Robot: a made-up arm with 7 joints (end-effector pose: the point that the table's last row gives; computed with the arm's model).
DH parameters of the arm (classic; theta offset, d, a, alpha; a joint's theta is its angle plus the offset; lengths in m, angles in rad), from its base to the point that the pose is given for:
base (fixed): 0 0 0 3.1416
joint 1: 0 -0.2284 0 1.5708
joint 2: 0 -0.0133 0 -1.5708
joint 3: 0 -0.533 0 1.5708
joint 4: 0 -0.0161 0 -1.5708
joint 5: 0 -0.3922 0 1.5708
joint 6: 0 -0.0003 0 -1.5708
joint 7: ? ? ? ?
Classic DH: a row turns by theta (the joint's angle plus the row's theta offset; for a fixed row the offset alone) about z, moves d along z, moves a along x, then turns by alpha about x.
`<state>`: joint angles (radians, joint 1 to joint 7).
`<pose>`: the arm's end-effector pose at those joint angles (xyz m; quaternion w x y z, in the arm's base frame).
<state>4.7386 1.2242 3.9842 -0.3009 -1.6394 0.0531 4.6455</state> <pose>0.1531 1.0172 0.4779 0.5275 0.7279 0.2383 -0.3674</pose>
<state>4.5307 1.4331 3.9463 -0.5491 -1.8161 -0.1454 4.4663</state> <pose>0.0000 1.0292 0.1501 0.6308 0.4854 0.3261 -0.5100</pose>
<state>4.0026 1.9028 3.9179 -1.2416 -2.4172 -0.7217 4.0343</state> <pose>-0.1830 0.6312 -0.3762 0.5452 0.0112 0.2310 -0.8058</pose>
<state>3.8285 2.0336 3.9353 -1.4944 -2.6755 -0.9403 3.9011</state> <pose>-0.1461 0.5066 -0.4092 0.4530 -0.0213 0.2144 -0.8651</pose>
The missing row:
joint 7: 0 -0.1441 0 0
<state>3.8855 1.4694 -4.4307 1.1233 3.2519 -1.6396 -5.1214</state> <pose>-0.1388 0.6645 0.4287 0.3569 -0.7374 -0.1128 0.5623</pose>
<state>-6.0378 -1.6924 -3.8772 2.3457 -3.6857 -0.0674 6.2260</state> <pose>-0.1756 -0.2224 -0.0749 0.2304 -0.4859 0.2700 0.7987</pose>
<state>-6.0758 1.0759 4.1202 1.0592 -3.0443 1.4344 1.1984</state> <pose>0.7119 0.0832 0.7769 0.3847 0.2008 -0.7908 -0.4317</pose>
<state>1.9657 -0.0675 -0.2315 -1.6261 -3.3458 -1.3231 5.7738</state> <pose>0.0871 0.4710 0.8441 0.0194 -0.5555 -0.8039 0.2117</pose>
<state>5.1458 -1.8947 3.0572 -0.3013 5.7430 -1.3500 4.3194</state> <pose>-0.4767 -0.8031 0.1617 0.0197 0.9457 -0.0009 0.3245</pose>
